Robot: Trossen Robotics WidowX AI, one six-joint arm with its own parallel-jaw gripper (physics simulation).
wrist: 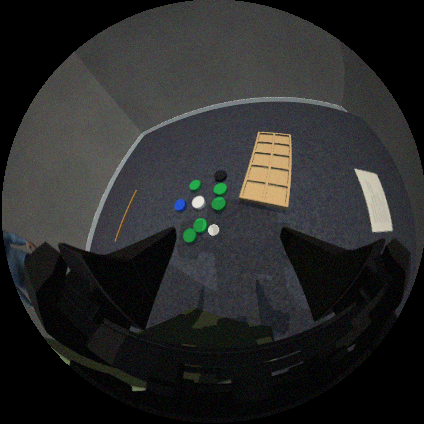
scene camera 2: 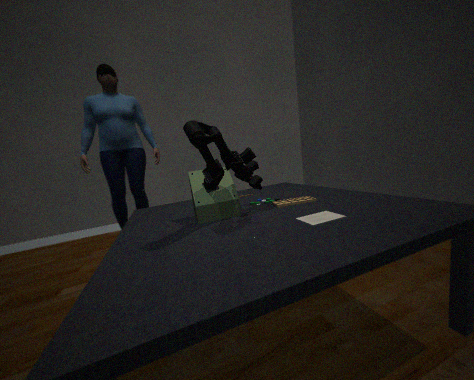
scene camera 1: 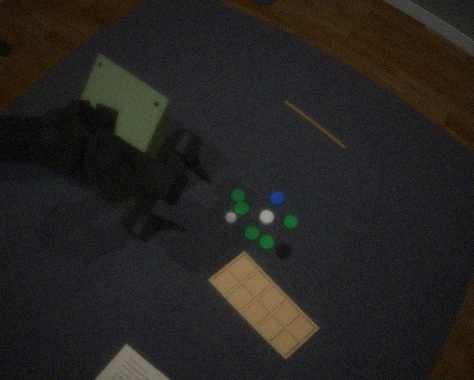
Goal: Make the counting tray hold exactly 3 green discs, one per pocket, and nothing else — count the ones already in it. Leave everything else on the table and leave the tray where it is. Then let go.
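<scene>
The wooden counting tray [scene camera 1: 263, 305] [wrist: 268, 170] [scene camera 2: 295, 201] lies flat with two rows of pockets, and no disc shows in it. Several green discs lie on the table beside it: one [scene camera 1: 267, 242] [wrist: 220, 188] is near the black disc, one [scene camera 1: 252, 233] [wrist: 218, 203] is beside that, one [scene camera 1: 290, 222] [wrist: 195, 185] is farther off, and two, one [scene camera 1: 241, 208] [wrist: 200, 225] and another [scene camera 1: 238, 195] [wrist: 189, 235], lie close together. My gripper [scene camera 1: 197, 205] [wrist: 229, 232] is open and empty, above the table to the side of the discs.
A black disc [scene camera 1: 283, 251] [wrist: 220, 175], a blue disc [scene camera 1: 277, 198] [wrist: 180, 205], a larger white disc [scene camera 1: 266, 216] [wrist: 198, 202] and a smaller white disc [scene camera 1: 230, 217] [wrist: 213, 230] lie among the green ones. A thin orange stick [scene camera 1: 315, 124] [wrist: 125, 215] and a paper sheet [scene camera 2: 321, 217] [wrist: 375, 202] lie farther out.
</scene>
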